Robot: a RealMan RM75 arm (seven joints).
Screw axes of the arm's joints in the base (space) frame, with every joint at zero. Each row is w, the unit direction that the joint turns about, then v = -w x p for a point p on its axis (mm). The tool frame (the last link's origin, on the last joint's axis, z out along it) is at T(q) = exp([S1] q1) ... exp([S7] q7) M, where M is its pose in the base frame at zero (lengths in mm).
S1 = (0, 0, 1, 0, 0, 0)
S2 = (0, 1, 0, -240.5, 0, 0)
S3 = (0, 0, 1, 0, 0, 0)
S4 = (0, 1, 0, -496.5, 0, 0)
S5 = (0, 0, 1, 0, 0, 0)
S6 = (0, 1, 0, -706.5, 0, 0)
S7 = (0, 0, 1, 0, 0, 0)
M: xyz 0 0 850.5 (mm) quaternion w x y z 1 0 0 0
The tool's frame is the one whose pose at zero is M.
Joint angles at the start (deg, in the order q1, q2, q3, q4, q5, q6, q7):
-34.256 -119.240 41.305 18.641 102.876 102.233 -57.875
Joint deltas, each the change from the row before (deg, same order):
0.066 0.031 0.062 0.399 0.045 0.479 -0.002
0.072 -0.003 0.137 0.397 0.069 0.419 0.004
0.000 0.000 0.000 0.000 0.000 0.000 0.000
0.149 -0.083 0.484 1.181 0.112 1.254 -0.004
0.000 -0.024 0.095 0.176 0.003 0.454 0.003
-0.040 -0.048 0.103 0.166 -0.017 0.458 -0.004
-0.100 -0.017 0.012 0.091 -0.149 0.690 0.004
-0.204 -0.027 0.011 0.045 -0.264 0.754 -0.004
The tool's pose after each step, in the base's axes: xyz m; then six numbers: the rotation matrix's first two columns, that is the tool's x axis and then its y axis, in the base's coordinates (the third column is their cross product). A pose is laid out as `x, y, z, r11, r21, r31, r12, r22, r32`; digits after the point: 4 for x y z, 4 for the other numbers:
-0.2177, 0.2949, -0.0320, 0.6500, 0.1348, 0.7479, 0.1954, -0.9807, 0.0069
-0.2174, 0.2943, -0.0311, 0.6514, 0.1298, 0.7475, 0.1867, -0.9824, 0.0078
-0.2174, 0.2943, -0.0311, 0.6514, 0.1298, 0.7475, 0.1867, -0.9824, 0.0078
-0.2156, 0.2926, -0.0287, 0.6545, 0.1148, 0.7473, 0.1595, -0.9871, 0.0120
-0.2148, 0.2919, -0.0281, 0.6531, 0.1121, 0.7489, 0.1519, -0.9883, 0.0155
-0.2137, 0.2912, -0.0277, 0.6512, 0.1094, 0.7510, 0.1438, -0.9894, 0.0195
-0.2121, 0.2905, -0.0267, 0.6456, 0.1055, 0.7564, 0.1339, -0.9907, 0.0239
-0.2098, 0.2902, -0.0256, 0.6381, 0.1006, 0.7634, 0.1224, -0.9921, 0.0285

